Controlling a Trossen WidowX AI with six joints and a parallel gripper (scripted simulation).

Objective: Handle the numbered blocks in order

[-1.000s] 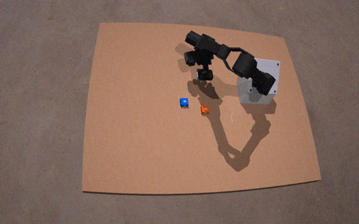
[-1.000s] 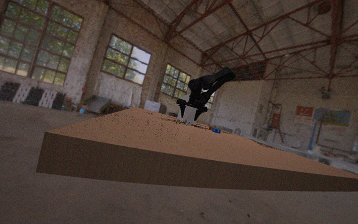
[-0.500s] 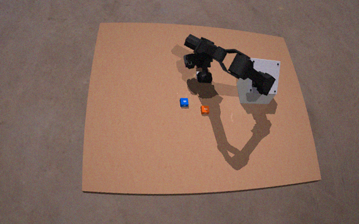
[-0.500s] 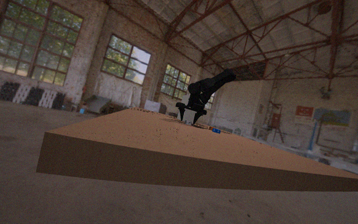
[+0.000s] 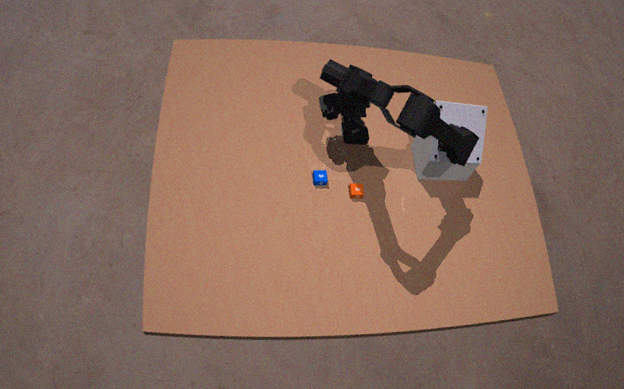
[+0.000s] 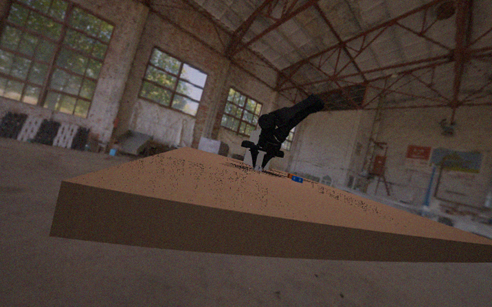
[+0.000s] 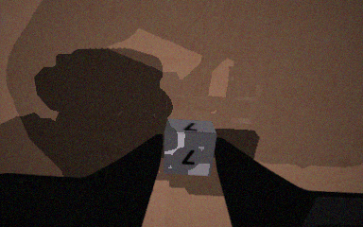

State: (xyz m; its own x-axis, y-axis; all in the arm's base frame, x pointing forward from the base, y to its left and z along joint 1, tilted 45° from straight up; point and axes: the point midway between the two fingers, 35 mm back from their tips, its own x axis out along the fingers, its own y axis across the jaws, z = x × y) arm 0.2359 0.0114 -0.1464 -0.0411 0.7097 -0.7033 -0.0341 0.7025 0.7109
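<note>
Right now my gripper tip is right at the white block. From my gripper tip the other things lie so: blue block 150 mm to the left, 80 mm ahead; orange block 190 mm to the left, 10 mm behind.
</note>
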